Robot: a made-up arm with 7 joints.
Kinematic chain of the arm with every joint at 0, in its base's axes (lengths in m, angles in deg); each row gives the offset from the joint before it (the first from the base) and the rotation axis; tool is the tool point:
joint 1: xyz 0 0 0.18 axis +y
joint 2: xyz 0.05 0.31 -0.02 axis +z
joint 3: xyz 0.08 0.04 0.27 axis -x
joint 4: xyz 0.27 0 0.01 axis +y
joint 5: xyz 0.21 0.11 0 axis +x
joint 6: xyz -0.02 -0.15 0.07 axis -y
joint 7: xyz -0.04 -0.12 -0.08 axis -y
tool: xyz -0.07 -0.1 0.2
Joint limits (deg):
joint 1: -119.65..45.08
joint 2: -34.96..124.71
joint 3: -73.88..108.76
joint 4: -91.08..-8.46
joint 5: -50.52..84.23
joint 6: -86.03..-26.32
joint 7: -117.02..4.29
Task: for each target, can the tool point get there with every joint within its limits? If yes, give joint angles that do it. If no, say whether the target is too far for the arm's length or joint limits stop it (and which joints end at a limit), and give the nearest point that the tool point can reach.
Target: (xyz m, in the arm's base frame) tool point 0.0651 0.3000 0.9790
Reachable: yes | joints -42.11 11.72 22.90 -62.39 -1.99 -63.36 -87.18
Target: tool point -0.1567 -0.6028 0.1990
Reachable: no: joint limits stop it (at a limit: joint 1, joint 2, joint 3, joint 6, joint 7) | nearest point -0.2887 -0.3057 0.2484 | short by 0.329 m
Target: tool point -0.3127 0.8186 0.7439
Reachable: yes | joints -15.25 92.44 48.94 -29.71 -33.27 -45.22 -71.22
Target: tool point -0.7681 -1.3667 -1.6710
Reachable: no: too far | nearest point -0.4714 -0.1644 -0.0434 | short by 2.045 m
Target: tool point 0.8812 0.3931 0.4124
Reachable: yes | joints 12.99 -2.74 88.32 -50.60 59.50 -73.01 -29.62
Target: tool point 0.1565 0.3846 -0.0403
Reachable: no: joint limits stop it (at a limit: joint 1, joint 3, joint 4, joint 6, joint 7) | nearest point 0.2084 0.3923 -0.0202 | short by 0.056 m
